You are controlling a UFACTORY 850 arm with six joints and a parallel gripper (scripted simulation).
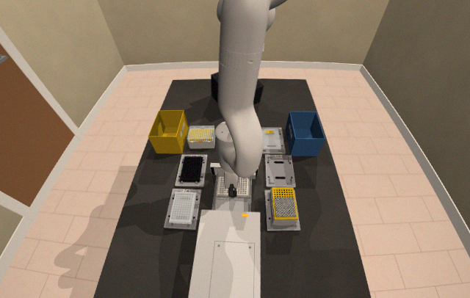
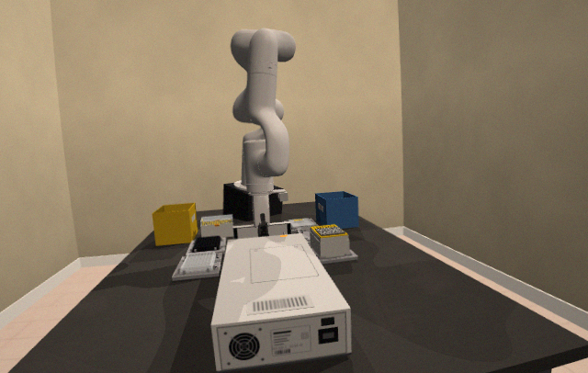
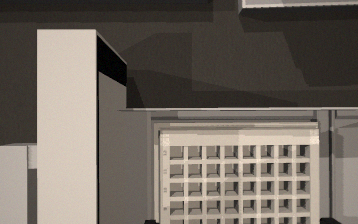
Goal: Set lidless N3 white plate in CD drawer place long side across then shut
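Now: the white well plate 1 cm below my hand. Round my hand: yellow tip box: 19 cm to the left, 6 cm ahead, 2 cm above; cooler CD: 19 cm ahead, 2 cm to the left, 1 cm above; drawer: 3 cm ahead.
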